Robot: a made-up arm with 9 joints. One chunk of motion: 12 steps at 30 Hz.
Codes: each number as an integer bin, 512 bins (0 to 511) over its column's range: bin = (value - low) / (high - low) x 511, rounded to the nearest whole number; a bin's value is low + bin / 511 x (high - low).
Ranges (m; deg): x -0.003..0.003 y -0.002..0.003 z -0.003..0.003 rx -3..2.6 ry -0.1..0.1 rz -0.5..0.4
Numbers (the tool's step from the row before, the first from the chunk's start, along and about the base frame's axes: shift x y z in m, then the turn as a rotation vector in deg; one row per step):
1: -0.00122 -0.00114 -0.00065 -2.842 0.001 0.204
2: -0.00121 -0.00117 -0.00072 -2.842 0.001 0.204
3: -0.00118 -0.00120 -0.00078 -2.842 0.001 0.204
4: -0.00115 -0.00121 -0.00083 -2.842 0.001 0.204
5: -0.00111 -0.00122 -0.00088 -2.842 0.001 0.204
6: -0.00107 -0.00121 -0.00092 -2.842 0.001 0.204
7: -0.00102 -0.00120 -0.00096 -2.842 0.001 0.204
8: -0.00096 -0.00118 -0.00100 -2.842 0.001 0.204
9: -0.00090 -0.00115 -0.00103 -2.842 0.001 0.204
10: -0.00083 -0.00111 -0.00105 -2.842 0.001 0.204
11: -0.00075 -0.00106 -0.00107 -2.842 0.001 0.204
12: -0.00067 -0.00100 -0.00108 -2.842 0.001 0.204
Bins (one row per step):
1: 152 88 200 14 258 400
2: 152 85 194 14 258 400
3: 155 82 189 14 258 400
4: 158 81 185 14 258 400
5: 161 80 181 14 258 400
6: 164 81 177 14 258 400
7: 169 82 174 14 258 400
8: 174 84 170 14 258 400
9: 179 87 168 14 258 400
10: 185 91 166 14 258 400
11: 192 96 164 14 258 400
12: 198 102 164 14 258 400

